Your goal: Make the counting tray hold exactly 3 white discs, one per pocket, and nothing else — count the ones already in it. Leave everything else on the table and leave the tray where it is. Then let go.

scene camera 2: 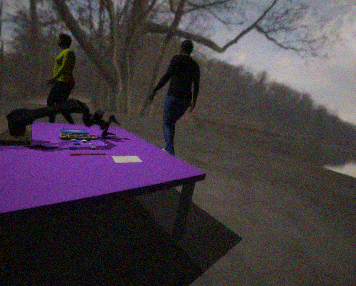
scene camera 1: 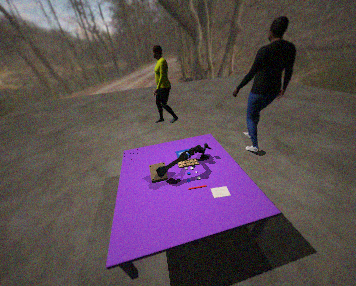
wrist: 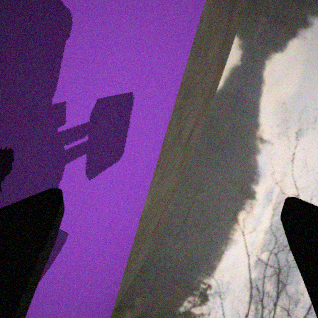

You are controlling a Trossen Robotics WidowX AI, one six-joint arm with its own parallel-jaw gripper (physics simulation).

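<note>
The wooden counting tray [scene camera 1: 188, 163] [scene camera 2: 78, 137] lies beside the arm; its pockets are too small and blurred to count what they hold. Small white discs lie on the table in front of the tray, one white disc [scene camera 1: 198, 178] farther out than the others. My gripper [scene camera 1: 208, 152] [scene camera 2: 113, 129] [wrist: 176, 205] is open and empty, to the right of the tray and discs and above the table. In the wrist view its two black fingers stand wide apart over the table's edge. The tray and discs do not show in the wrist view.
Blue discs [scene camera 1: 189, 173] lie near the white ones. A red stick [scene camera 1: 197, 187] [scene camera 2: 87, 154] and a white square [scene camera 1: 220, 192] [scene camera 2: 127, 159] lie nearer the front. A blue object [scene camera 1: 180, 153] [scene camera 2: 74, 131] lies behind the tray. Two people stand beyond the purple table [scene camera 1: 165, 220].
</note>
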